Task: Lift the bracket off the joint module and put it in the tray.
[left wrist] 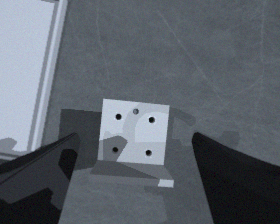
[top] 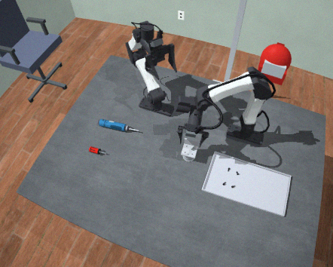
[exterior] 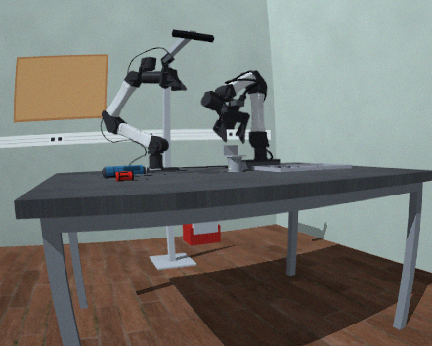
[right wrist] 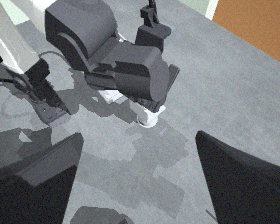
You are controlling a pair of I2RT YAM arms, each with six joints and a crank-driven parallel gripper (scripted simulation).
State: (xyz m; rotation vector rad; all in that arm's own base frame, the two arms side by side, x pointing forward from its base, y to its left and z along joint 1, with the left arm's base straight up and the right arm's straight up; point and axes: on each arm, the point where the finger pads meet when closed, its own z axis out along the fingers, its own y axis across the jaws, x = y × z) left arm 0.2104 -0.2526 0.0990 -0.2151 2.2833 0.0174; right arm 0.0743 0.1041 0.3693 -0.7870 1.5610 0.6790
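The bracket is 5 cm below my left hand. Also, from my left hand: red screwdriver: 45 cm to the right, 16 cm ahead, 11 cm below; then tray: 33 cm to the left, 12 cm below, 3 cm ahead; then joint module: 10 cm below.
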